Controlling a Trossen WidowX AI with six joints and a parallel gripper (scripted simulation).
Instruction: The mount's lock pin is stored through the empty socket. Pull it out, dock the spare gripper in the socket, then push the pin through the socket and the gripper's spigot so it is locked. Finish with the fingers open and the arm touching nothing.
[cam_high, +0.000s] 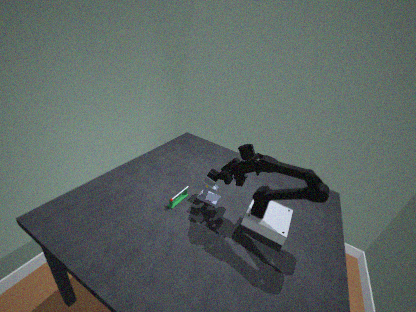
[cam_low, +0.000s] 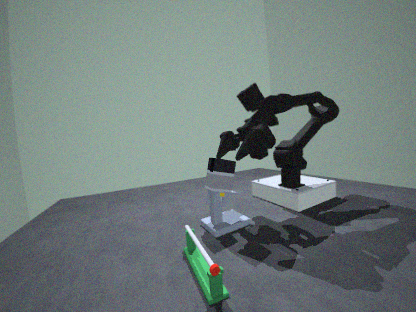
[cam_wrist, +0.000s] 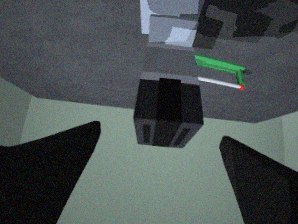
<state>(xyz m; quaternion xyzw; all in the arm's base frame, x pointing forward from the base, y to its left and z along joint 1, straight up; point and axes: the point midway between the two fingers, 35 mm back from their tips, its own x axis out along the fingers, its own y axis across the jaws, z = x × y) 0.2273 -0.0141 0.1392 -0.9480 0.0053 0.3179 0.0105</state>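
My gripper tip is 5 cm above the spare gripper and 3 cm short of it. The rest, counted from my gripper tip: pin rest: 15 cm below, 14 cm ahead, 12 cm to the left; then grey mount: 13 cm below, 2 cm ahead.
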